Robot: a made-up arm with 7 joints.
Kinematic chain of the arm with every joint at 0, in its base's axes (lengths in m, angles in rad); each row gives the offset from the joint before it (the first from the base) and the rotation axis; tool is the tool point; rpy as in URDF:
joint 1: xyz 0 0 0.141 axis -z
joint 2: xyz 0 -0.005 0.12 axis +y
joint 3: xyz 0 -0.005 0.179 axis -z
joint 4: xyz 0 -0.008 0.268 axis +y
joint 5: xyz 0 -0.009 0.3 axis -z
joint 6: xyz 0 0 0.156 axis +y
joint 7: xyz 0 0 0.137 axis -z
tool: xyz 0 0 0 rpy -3.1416 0 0
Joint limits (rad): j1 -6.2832..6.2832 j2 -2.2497..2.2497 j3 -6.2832..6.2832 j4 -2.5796..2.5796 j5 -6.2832..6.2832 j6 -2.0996..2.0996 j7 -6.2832..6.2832
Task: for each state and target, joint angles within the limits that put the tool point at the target. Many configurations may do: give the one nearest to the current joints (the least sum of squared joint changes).
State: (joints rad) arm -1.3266 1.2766 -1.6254 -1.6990 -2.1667 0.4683 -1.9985
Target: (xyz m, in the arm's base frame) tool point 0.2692 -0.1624 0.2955
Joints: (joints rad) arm -1.1862 1.2647 -1.5608 -2.4974 -2.2503 0.6189 -1.9985
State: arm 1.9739 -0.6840 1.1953 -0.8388 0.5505 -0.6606 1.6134
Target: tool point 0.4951 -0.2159 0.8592
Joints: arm 2.2627 -0.2847 1.5433 -1.1075 0.5834 -0.8342 1.6134
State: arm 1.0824 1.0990 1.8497 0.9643 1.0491 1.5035 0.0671
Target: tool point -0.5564 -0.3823 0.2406
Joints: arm 1.6912 1.5966 1.3084 1.3869 0.8627 1.4421 0.0671
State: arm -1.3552 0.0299 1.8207 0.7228 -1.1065 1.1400 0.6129
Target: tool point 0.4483 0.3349 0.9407
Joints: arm -1.4685 0.4177 1.6337 0.7739 -1.1216 1.1520 0.6129
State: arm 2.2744 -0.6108 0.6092 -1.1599 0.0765 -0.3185 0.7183
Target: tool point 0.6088 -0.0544 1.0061
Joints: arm 2.7293 -0.3260 0.8824 -0.7167 0.0920 -0.1696 0.7183
